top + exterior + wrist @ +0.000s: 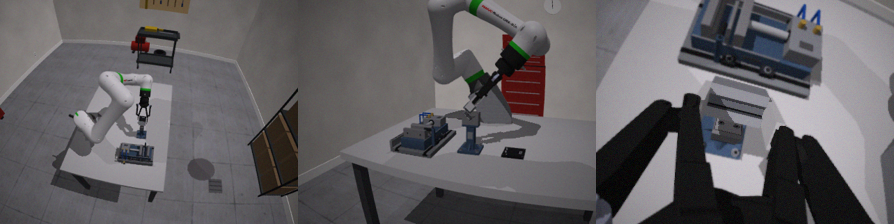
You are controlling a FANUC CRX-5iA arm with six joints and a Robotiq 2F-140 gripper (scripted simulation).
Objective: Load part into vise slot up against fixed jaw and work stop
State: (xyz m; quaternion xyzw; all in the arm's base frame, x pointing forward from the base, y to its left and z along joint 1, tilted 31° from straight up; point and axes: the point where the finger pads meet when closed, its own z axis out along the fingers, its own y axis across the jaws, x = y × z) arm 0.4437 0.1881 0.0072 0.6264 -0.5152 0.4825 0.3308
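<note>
Now: the part 10 mm to the right of my hand and 20 mm below it. The rest, counted from my hand: air cylinder rod: 230 mm to the right, 130 mm below; then blue work stop: 70 mm ahead, 150 mm to the right, 150 mm below; then black infeed plate: 30 mm behind, 160 mm to the left, 200 mm below.
</note>
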